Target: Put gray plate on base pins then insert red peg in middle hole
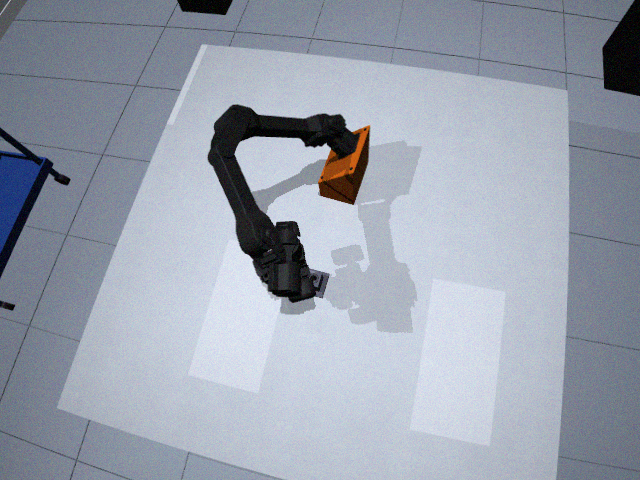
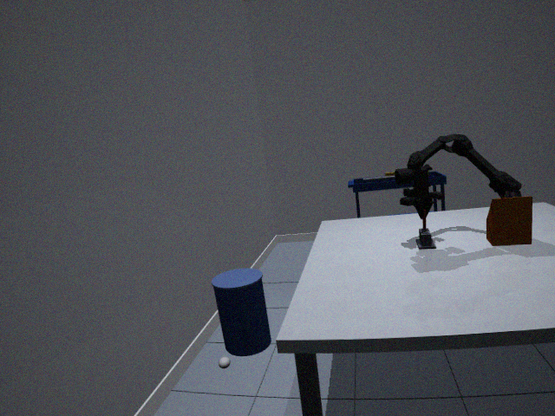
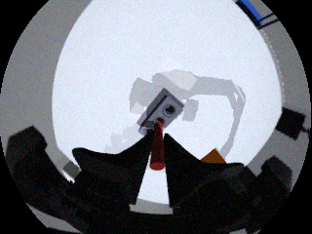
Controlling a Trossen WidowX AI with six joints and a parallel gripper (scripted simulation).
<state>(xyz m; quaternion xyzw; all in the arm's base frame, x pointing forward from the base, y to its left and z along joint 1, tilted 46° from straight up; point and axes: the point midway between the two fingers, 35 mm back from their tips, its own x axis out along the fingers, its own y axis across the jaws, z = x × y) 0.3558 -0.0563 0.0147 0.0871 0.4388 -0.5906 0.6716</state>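
The red peg is 1 cm to the left of my gripper tip. Round my gripper tip: gray plate: 7 cm below; then dark base: 10 cm below.
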